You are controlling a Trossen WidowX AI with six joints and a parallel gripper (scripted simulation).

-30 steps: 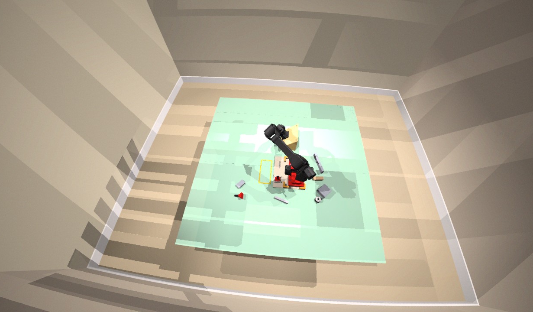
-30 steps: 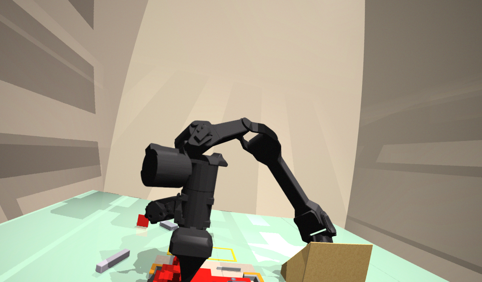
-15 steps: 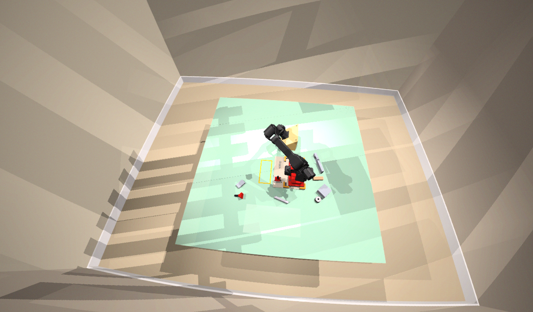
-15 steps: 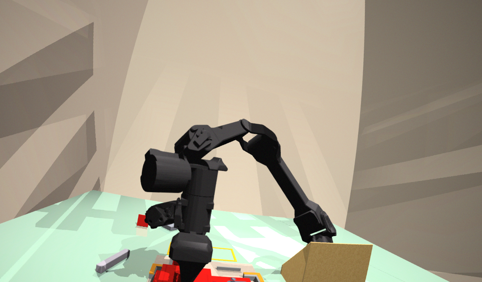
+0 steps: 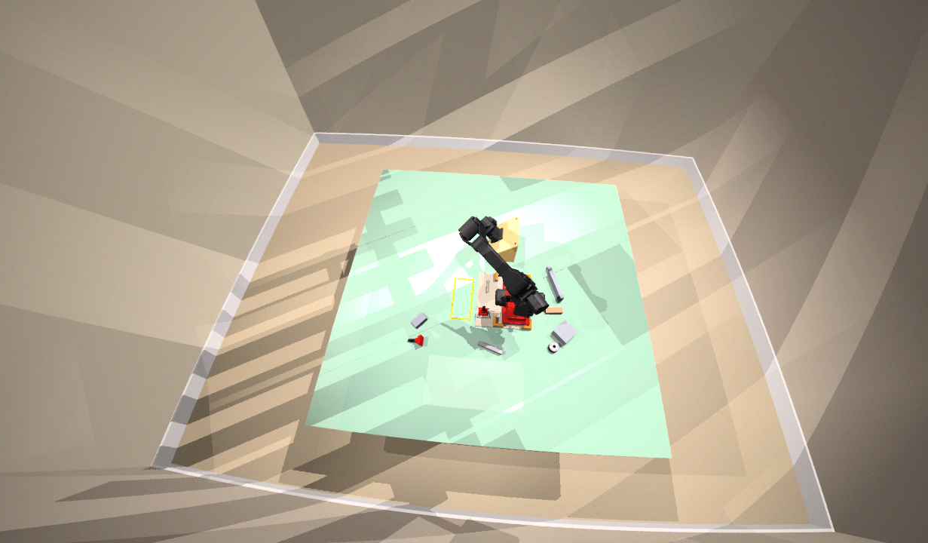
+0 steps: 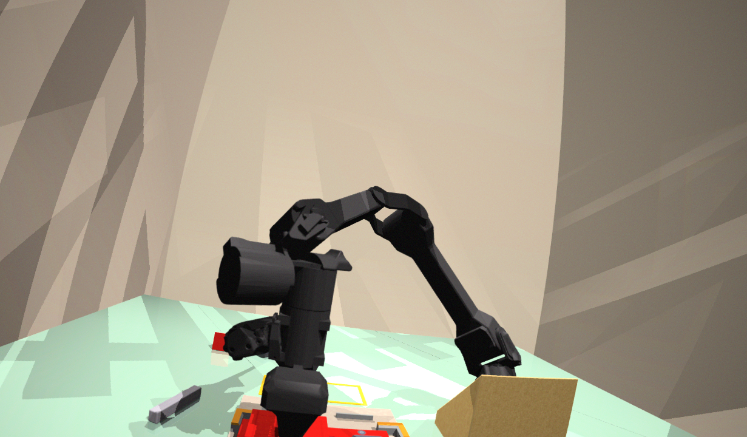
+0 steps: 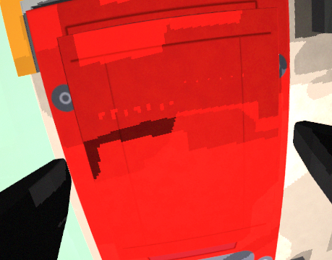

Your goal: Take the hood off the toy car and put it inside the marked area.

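The red hood lies right at my gripper tip. Round my gripper tip: white wheel: 14 cm ahead, 16 cm to the left, 4 cm below.
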